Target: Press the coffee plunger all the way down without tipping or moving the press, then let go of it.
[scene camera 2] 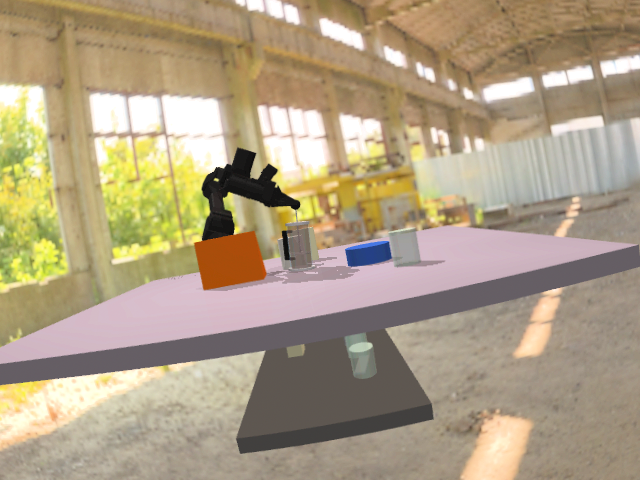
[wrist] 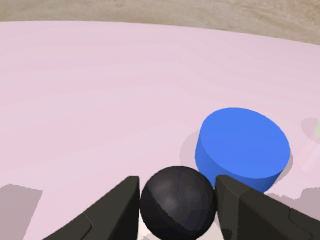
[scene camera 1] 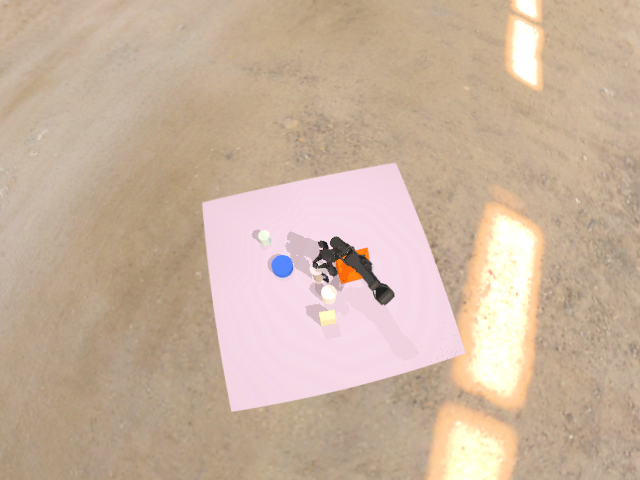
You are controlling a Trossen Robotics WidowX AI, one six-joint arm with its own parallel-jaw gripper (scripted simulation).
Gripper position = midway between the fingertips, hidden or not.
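Gripper (scene camera 2: 297, 203), coffee press (scene camera 2: 296, 238), pale green cylinder (scene camera 2: 404, 247). In the wrist view, gripper (wrist: 177, 186) again.
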